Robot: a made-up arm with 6 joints. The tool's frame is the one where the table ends. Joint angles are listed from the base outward.
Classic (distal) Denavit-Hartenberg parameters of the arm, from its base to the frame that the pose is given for. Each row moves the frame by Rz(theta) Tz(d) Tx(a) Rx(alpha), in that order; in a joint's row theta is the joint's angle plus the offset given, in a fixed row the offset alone. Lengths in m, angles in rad.
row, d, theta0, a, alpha
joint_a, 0.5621, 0, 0, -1.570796
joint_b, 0, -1.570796, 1.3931, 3.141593
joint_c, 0, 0, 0, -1.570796
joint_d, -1.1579, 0, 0, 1.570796
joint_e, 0.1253, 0, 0, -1.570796
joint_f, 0, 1.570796, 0, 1.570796
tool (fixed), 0, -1.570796, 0, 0
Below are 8 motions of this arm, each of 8 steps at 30 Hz.
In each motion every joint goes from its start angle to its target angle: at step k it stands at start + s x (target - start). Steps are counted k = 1, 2, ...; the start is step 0. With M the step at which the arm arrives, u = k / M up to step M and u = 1 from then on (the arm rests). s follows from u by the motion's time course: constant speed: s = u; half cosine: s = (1 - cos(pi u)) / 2; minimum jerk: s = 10 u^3 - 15 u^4 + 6 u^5.
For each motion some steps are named. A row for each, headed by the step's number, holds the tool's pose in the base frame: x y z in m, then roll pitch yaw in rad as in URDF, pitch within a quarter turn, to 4 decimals.
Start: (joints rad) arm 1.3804 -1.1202 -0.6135 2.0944 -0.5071 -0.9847
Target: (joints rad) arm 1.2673 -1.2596 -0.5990 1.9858 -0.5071 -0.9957
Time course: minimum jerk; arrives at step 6
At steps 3, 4, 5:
3: -0.1499 -0.3630 1.8113 -0.6641 -0.7275 0.7052
4: -0.1734 -0.4112 1.7997 -0.5970 -0.7483 0.6473
5: -0.1890 -0.4394 1.7915 -0.5562 -0.7604 0.6123

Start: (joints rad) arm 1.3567 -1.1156 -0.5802 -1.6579 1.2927 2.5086
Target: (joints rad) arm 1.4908 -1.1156 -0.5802 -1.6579 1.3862 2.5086
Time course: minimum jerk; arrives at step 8
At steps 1, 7, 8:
1: -0.0510 -0.1851 1.6579 -0.3998 -0.0674 0.0700
7: -0.0266 -0.1902 1.6579 -0.3964 -0.0209 0.1221
8: -0.0262 -0.1902 1.6579 -0.3964 -0.0201 0.1229

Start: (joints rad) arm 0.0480 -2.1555 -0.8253 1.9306 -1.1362 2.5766
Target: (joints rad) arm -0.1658 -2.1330 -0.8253 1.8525 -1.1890 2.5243
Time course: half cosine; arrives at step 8
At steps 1, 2, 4, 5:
1: -1.0004 0.0039 0.9466 -2.8333 -0.5040 -1.7704
2: -0.9995 0.0261 0.9491 -2.8301 -0.4970 -1.7855
4: -0.9928 0.0981 0.9573 -2.8195 -0.4741 -1.8349
5: -0.9870 0.1368 0.9617 -2.8137 -0.4615 -1.8619

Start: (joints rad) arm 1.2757 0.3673 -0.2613 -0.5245 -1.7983 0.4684
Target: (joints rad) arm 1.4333 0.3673 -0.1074 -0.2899 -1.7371 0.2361
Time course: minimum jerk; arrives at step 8
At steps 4, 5, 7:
4: 0.4258 1.4017 1.2132 2.3211 0.7267 -2.3335
5: 0.3828 1.4399 1.2521 2.3977 0.7917 -2.2589
7: 0.3298 1.4806 1.2983 2.4935 0.8663 -2.1672

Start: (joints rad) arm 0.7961 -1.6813 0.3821 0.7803 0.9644 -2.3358
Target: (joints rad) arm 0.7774 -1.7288 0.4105 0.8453 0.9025 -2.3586
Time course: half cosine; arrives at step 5
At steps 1, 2, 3, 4, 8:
1: -1.3501 -1.5007 1.3759 -1.1595 -0.2294 -2.9844
2: -1.3706 -1.5059 1.3466 -1.1733 -0.2334 -2.9934
3: -1.3955 -1.5115 1.3099 -1.1908 -0.2384 -3.0037
4: -1.4153 -1.5155 1.2798 -1.2054 -0.2426 -3.0114
8: -1.4228 -1.5169 1.2682 -1.2111 -0.2442 -3.0142

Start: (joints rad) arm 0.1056 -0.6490 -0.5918 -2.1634 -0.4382 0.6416
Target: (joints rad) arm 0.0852 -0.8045 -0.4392 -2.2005 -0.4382 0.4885
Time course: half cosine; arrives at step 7
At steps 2, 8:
2: 0.2793 0.0996 1.6772 1.4681 -0.3490 0.4837
8: 0.1073 0.0832 1.8472 1.5126 -0.5906 0.5108

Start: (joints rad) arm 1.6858 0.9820 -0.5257 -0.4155 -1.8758 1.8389
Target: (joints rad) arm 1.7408 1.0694 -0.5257 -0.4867 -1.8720 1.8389
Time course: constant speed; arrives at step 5
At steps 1, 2, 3, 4, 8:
1: -0.0343 1.1775 0.1563 1.2830 -0.2627 -1.8690
2: -0.0468 1.1682 0.1359 1.2901 -0.2781 -1.8742
3: -0.0591 1.1583 0.1156 1.2978 -0.2932 -1.8796
4: -0.0711 1.1480 0.0955 1.3060 -0.3080 -1.8852
8: -0.0829 1.1373 0.0756 1.3147 -0.3227 -1.8912

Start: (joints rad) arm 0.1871 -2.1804 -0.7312 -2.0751 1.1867 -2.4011
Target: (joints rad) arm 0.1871 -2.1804 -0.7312 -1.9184 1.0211 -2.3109
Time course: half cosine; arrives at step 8
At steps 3, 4, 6, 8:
3: -0.8848 -0.1114 0.9002 -0.8858 -0.3791 -0.8812
4: -0.8826 -0.1144 0.9000 -0.9065 -0.4137 -0.9061
6: -0.8788 -0.1202 0.8997 -0.9452 -0.4779 -0.9517
8: -0.8773 -0.1226 0.8996 -0.9613 -0.5045 -0.9703

